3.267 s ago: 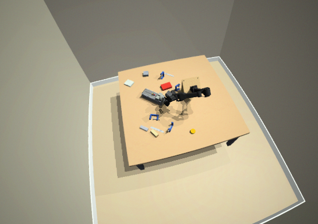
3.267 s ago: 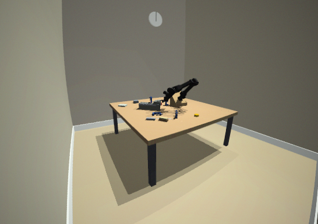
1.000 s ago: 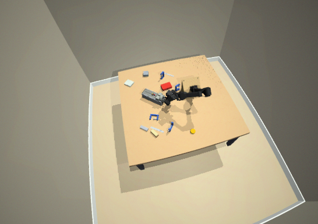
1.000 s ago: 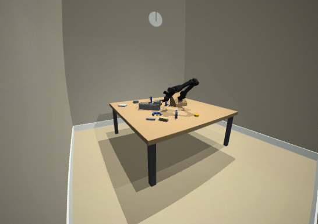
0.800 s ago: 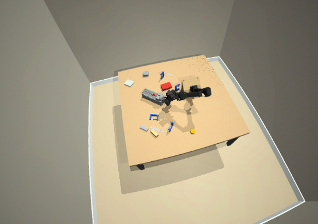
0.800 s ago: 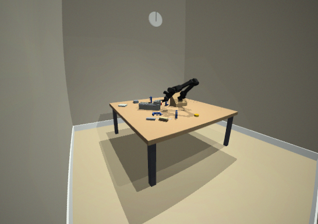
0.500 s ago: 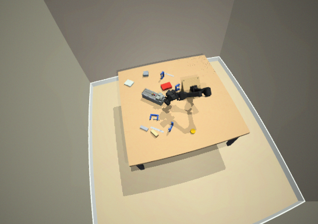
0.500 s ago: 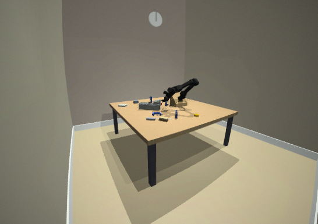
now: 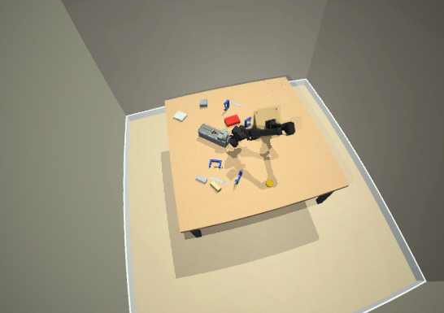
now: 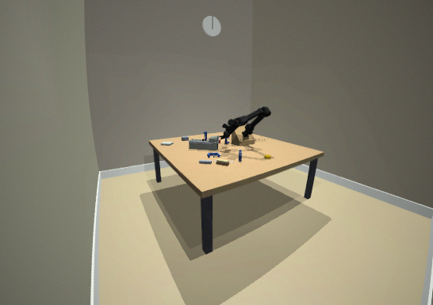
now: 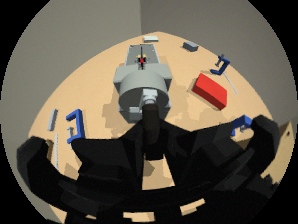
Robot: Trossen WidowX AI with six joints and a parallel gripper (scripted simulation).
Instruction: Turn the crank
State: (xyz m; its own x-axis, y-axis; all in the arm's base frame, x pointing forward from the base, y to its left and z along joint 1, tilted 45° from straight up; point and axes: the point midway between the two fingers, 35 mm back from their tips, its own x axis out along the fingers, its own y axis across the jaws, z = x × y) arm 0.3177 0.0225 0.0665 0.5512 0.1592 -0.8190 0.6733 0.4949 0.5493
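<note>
My gripper tip is 20 mm below the dark crank handle, 10 mm to the right of it and 10 mm past it. Round my gripper tip: red pointer: 110 mm ahead, 90 mm to the right, 10 mm below; then tan block: 330 mm to the left, 200 mm ahead, 80 mm below; then yellow disc: 410 mm to the left, 180 mm behind, 90 mm below.
</note>
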